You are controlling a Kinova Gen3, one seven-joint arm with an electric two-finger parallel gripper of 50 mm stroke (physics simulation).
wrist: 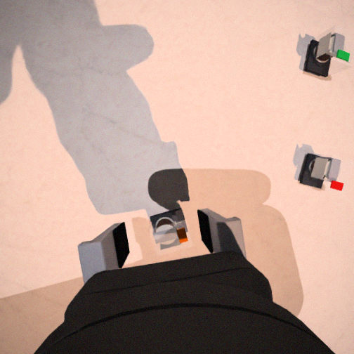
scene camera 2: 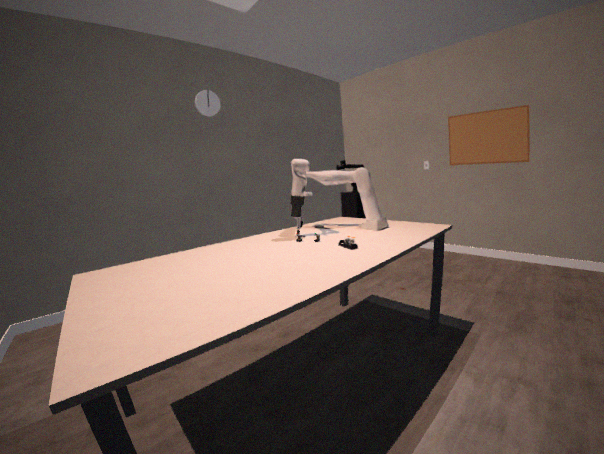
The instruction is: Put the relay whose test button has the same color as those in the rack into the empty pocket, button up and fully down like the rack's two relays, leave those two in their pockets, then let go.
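Seen in the pictures: gripper, fingertip midpoint: [scene camera 2: 299, 227]; arm's base at its link origin: [scene camera 2: 374, 220].
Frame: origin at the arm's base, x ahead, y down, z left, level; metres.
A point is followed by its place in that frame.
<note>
The relay with the orange button [wrist: 169, 231] stands button up, seen in the gap between the finger pads in the wrist view, with space on both sides. My gripper [scene camera 2: 299, 232] @(x 0.405, y -0.001, z -0.218 m) [wrist: 163, 231] is open and empty, low over the table. The relay with the red button [wrist: 320, 170] and the relay with the green button [wrist: 325, 52] stand at the right of the wrist view. In the scene view small dark relays show under and beside the gripper; their button colors are too small to tell. The black rack [scene camera 2: 342, 244] @(x 0.439, y 0.029, z 0.161 m) carries relays with orange tops; its empty pocket is too small to make out.
The rack does not show in the wrist view. The arm's base [scene camera 2: 375, 224] @(x 0.056, y 0.010, z 0.052 m) stands at the far end of the table [scene camera 2: 200, 290] @(x 1.101, y 0.047, z 0.174 m). The arm's shadow crosses the tabletop around the orange-button relay.
</note>
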